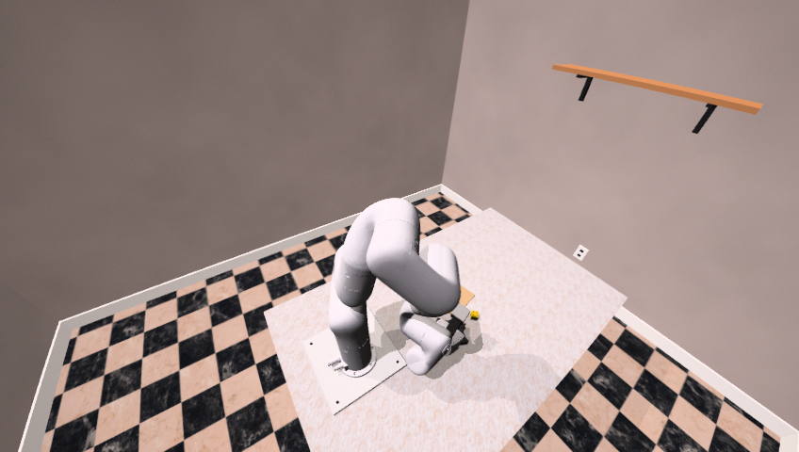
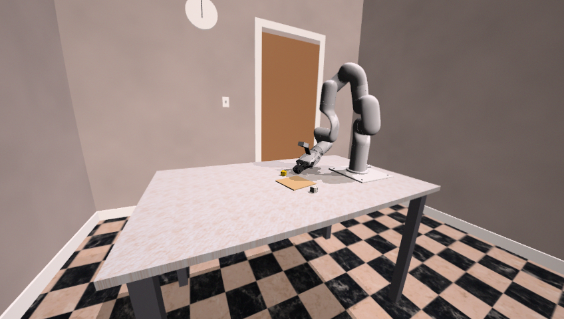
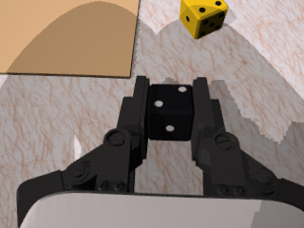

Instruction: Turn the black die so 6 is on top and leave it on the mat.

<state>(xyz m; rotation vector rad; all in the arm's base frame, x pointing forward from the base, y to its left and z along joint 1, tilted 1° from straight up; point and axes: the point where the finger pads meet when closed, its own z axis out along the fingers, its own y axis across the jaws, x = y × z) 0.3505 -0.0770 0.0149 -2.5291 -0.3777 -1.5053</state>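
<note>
Now: the black die 1 cm below my hand and 1 cm ahead of it. Also, from my hand: white die: 25 cm to the left, 5 cm ahead, 1 cm below; then tan mat: 12 cm to the left, 7 cm ahead, 2 cm below; then yellow die: 9 cm ahead, 1 cm below.
</note>
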